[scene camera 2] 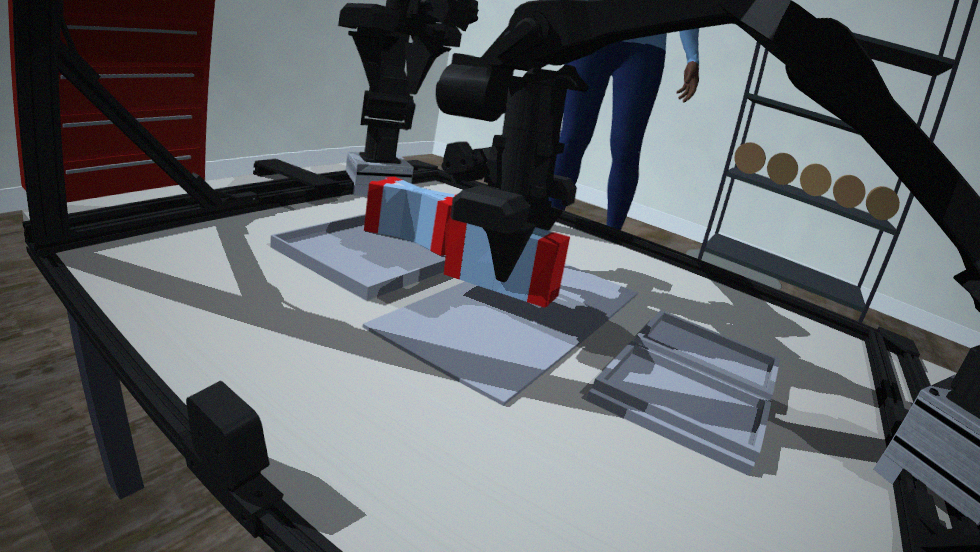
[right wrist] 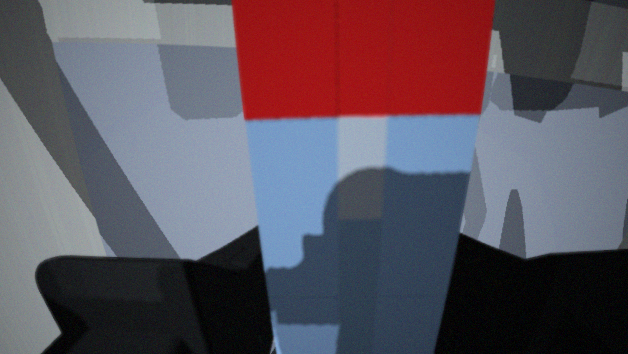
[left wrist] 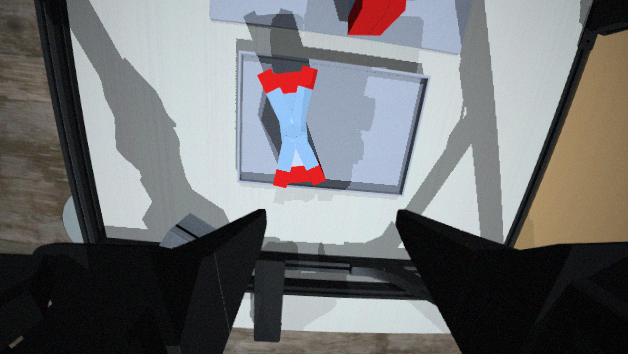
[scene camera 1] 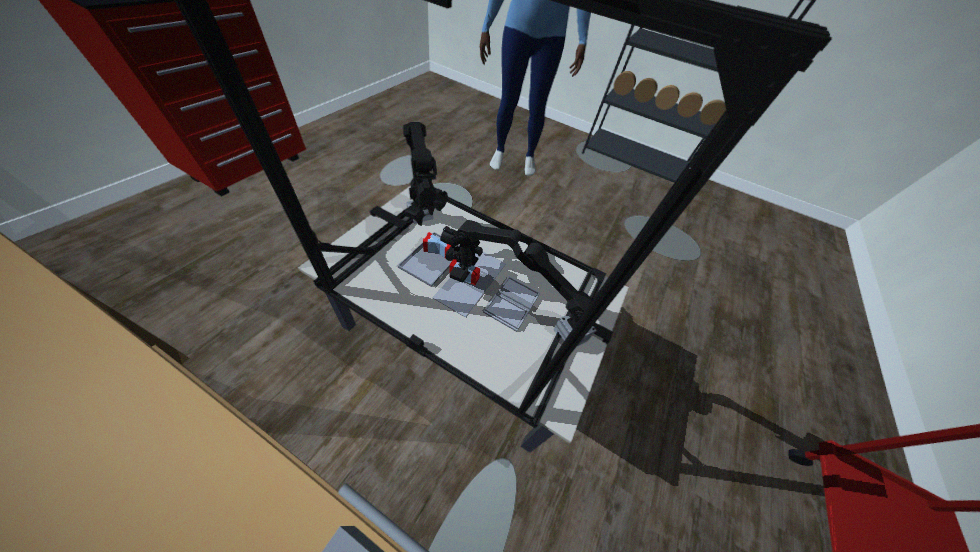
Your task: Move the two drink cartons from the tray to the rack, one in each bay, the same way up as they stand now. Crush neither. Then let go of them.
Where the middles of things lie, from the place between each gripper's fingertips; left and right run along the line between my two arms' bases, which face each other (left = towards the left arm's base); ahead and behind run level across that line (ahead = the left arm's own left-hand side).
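From my right hand, the flat grey mat point(scene camera 2: 497, 345) is 40 mm below, 20 mm ahead and 10 mm to the right; the grey tray point(scene camera 2: 367, 264) is 30 mm below, 190 mm to the left and 20 mm behind.
From my left hand, the grey tray is 19 cm below, 4 cm to the right and 1 cm behind; the flat grey mat is 20 cm below, 24 cm to the right and 4 cm ahead.
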